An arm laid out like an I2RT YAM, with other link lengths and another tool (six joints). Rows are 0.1 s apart.
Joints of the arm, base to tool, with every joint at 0 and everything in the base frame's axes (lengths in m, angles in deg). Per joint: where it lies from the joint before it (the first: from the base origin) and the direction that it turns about. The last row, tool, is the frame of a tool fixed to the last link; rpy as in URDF.
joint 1: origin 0 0 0.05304 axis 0 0 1
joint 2: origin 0.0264 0.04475 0.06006 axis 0 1 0
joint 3: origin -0.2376 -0.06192 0 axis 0 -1 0
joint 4: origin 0.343 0.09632 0.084 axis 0 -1 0
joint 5: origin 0.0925 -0.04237 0.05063 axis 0 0 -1
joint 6: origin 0.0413 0 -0.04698 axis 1 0 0
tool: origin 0.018 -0.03 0.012 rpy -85 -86.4 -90
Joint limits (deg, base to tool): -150..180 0..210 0..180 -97..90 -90..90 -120..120
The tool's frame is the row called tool.
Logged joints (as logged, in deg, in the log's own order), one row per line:
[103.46, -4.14, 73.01, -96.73, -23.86, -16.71]
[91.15, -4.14, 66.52, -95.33, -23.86, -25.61]
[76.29, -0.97, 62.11, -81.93, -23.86, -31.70]
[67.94, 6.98, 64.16, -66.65, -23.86, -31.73]
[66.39, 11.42, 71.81, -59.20, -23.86, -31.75]
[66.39, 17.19, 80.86, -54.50, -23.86, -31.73]
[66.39, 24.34, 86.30, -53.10, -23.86, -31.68]
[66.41, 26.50, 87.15, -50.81, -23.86, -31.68]
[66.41, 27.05, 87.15, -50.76, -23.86, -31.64]
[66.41, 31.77, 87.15, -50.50, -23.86, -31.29]
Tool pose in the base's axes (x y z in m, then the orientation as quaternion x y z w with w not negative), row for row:
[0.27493, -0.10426, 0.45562, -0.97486, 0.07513, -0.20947, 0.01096]
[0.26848, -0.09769, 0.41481, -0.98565, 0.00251, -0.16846, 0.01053]
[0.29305, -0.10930, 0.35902, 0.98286, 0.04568, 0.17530, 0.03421]
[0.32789, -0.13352, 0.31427, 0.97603, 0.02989, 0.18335, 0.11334]
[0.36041, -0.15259, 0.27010, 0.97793, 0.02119, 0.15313, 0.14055]
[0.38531, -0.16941, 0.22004, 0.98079, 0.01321, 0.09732, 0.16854]
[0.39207, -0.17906, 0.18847, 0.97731, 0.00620, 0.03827, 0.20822]
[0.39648, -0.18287, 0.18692, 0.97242, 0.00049, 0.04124, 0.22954]
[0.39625, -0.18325, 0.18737, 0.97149, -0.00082, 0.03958, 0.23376]
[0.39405, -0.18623, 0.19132, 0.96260, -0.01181, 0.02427, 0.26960]
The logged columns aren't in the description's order. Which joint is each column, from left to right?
Columns, left to right: joint 3, joint 5, joint 2, joint 4, joint 1, joint 6.
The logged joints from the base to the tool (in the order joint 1, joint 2, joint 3, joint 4, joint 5, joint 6), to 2 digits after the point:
[-23.86, 73.01, 103.46, -96.73, -4.14, -16.71]
[-23.86, 66.52, 91.15, -95.33, -4.14, -25.61]
[-23.86, 62.11, 76.29, -81.93, -0.97, -31.70]
[-23.86, 64.16, 67.94, -66.65, 6.98, -31.73]
[-23.86, 71.81, 66.39, -59.20, 11.42, -31.75]
[-23.86, 80.86, 66.39, -54.50, 17.19, -31.73]
[-23.86, 86.30, 66.39, -53.10, 24.34, -31.68]
[-23.86, 87.15, 66.41, -50.81, 26.50, -31.68]
[-23.86, 87.15, 66.41, -50.76, 27.05, -31.64]
[-23.86, 87.15, 66.41, -50.50, 31.77, -31.29]

